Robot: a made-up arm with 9 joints.
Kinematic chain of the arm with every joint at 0, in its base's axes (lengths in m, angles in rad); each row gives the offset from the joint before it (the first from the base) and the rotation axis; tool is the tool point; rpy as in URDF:
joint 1: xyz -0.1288 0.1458 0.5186 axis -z
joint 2: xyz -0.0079 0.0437 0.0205 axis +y
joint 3: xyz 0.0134 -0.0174 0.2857 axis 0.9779 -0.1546 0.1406
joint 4: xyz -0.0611 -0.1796 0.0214 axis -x
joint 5: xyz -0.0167 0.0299 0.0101 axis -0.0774 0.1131 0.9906
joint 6: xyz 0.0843 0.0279 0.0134 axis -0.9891 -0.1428 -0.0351
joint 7: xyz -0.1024 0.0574 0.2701 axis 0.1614 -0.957 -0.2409
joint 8: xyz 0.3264 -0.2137 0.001 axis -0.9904 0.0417 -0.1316
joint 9: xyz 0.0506 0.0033 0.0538 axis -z
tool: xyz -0.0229 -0.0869 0.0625 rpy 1.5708 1.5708 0
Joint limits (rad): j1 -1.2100..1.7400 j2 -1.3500..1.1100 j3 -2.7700..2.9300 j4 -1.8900..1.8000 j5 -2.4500..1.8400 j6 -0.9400..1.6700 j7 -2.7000..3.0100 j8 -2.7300..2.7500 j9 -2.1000..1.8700
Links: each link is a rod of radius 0.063 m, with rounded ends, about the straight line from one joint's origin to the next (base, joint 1, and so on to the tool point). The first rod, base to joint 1, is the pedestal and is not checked.
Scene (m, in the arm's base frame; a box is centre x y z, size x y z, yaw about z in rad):
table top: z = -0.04
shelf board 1: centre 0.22 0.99 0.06 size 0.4 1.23 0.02 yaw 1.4
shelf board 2: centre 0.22 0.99 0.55 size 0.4 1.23 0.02 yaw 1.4
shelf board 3: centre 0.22 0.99 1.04 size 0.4 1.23 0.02 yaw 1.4
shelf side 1: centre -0.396 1.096 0.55 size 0.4 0.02 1 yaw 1.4
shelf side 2: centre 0.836 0.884 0.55 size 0.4 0.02 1 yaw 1.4
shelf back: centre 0.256 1.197 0.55 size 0.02 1.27 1 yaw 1.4
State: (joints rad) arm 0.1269 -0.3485 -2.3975 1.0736 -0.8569 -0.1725 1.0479 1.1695 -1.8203
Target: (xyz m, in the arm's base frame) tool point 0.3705 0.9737 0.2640
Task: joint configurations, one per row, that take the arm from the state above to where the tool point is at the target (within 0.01 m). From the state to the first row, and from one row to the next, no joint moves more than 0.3 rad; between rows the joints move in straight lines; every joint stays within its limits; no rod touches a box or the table.
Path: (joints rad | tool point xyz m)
1: 0.3734 -0.6095 -2.3088 1.0088 -0.9364 -0.2230 1.1298 1.1386 -1.8009 | 0.0761 0.5376 0.2721
2: 0.6199 -0.8705 -2.2200 0.9439 -1.0160 -0.2735 1.2118 1.1077 -1.7814 | 0.1878 0.5655 0.2847
3: 0.8665 -1.1315 -2.1313 0.8791 -1.0955 -0.3240 1.2937 1.0768 -1.7620 | 0.2964 0.5442 0.2640
4: 1.0194 -1.2044 -2.0788 0.7096 -1.0923 -0.5294 1.2845 1.0695 -1.7567 | 0.3663 0.7119 0.3006
5: 1.1724 -1.2772 -2.0263 0.5401 -1.0891 -0.7347 1.2752 1.0621 -1.7514 | 0.3896 0.8592 0.3050
6: 1.3253 -1.3500 -1.9738 0.3705 -1.0859 -0.9400 1.2660 1.0547 -1.7461 | 0.3705 0.9737 0.2640

